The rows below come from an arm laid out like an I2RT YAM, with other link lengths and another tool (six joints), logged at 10 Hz.
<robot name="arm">
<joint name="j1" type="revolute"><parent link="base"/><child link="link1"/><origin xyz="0 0 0.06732" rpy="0 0 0"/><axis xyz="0 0 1"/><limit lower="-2.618" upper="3.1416"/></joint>
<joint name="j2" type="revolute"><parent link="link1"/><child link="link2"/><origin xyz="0.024 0.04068 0.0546" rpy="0 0 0"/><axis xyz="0 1 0"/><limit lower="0" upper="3.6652"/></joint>
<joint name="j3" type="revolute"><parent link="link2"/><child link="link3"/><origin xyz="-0.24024 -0.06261 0" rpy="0 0 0"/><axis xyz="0 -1 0"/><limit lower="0" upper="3.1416"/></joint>
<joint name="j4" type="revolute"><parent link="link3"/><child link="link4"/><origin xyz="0.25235 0.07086 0.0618" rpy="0 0 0"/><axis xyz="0 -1 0"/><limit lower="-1.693" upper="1.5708"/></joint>
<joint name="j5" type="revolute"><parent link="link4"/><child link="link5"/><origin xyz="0.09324 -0.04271 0.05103" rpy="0 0 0"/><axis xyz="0 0 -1"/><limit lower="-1.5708" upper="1.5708"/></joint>
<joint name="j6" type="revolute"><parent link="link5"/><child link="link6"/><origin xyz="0.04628 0 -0.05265" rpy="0 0 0"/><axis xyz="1 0 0"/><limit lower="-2.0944" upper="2.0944"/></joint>
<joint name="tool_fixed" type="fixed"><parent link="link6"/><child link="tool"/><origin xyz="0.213 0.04 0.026" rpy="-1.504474 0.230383 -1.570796"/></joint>
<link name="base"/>
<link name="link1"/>
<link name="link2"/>
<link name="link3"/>
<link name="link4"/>
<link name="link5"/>
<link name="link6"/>
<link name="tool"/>
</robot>
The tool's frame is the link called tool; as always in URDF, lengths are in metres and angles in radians.
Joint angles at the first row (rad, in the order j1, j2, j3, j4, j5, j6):
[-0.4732 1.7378 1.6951 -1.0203 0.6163 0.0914]
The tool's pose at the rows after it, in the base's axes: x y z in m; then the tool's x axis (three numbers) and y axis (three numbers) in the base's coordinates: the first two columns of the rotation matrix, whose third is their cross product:
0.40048 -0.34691 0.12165 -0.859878 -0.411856 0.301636 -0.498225 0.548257 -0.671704
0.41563 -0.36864 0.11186 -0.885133 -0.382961 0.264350 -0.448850 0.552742 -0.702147
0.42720 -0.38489 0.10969 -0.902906 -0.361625 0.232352 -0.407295 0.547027 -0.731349
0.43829 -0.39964 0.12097 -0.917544 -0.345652 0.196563 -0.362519 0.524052 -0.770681
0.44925 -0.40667 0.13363 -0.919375 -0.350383 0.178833 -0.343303 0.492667 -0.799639
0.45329 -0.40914 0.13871 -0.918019 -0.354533 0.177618 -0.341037 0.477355 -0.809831
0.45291 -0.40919 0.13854 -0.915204 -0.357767 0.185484 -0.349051 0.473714 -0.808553
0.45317 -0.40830 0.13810 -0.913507 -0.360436 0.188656 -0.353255 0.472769 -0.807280
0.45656 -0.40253 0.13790 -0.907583 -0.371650 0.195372 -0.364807 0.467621 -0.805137
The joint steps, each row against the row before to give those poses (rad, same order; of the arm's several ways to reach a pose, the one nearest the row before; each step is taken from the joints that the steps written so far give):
[-0.0309 0.0526 0.0000 0.0538 -0.0141 0.0217]
[-0.0248 0.0550 0.0000 0.0973 -0.0088 0.0118]
[-0.0157 0.0332 0.0000 0.0767 -0.0034 0.0069]
[-0.0118 0.0087 0.0000 0.0747 0.0003 -0.0042]
[-0.0007 0.0000 0.0000 0.0577 0.0012 -0.0214]
[0.0003 0.0001 0.0000 0.0224 0.0023 -0.0141]
[0.0000 -0.0001 0.0000 0.0001 0.0019 -0.0088]
[0.0016 0.0001 0.0000 -0.0016 0.0004 -0.0026]
[0.0122 -0.0016 0.0000 -0.0049 0.0030 -0.0038]

